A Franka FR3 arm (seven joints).
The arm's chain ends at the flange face. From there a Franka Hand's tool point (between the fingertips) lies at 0.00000 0.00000 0.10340 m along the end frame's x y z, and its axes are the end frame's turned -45 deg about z.
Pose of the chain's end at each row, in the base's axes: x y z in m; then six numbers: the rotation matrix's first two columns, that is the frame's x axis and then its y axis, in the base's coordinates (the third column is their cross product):
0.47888, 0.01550, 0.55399, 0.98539, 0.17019, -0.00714, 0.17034, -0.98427, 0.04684
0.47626, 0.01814, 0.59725, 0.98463, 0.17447, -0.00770, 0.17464, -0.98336, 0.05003
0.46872, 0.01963, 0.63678, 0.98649, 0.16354, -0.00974, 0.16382, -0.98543, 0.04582
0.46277, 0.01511, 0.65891, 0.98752, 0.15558, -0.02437, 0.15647, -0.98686, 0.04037
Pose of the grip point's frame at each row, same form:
0.47898, 0.01060, 0.45071, 0.57633, 0.81633, -0.03817, 0.81722, -0.57564, 0.02807
0.47638, 0.01291, 0.49398, 0.57275, 0.81871, -0.04082, 0.81973, -0.57197, 0.02993
0.46850, 0.01479, 0.53349, 0.58172, 0.81244, -0.03929, 0.81339, -0.58116, 0.02551
0.46093, 0.01059, 0.55563, 0.58764, 0.80783, -0.04578, 0.80892, -0.58780, 0.01131

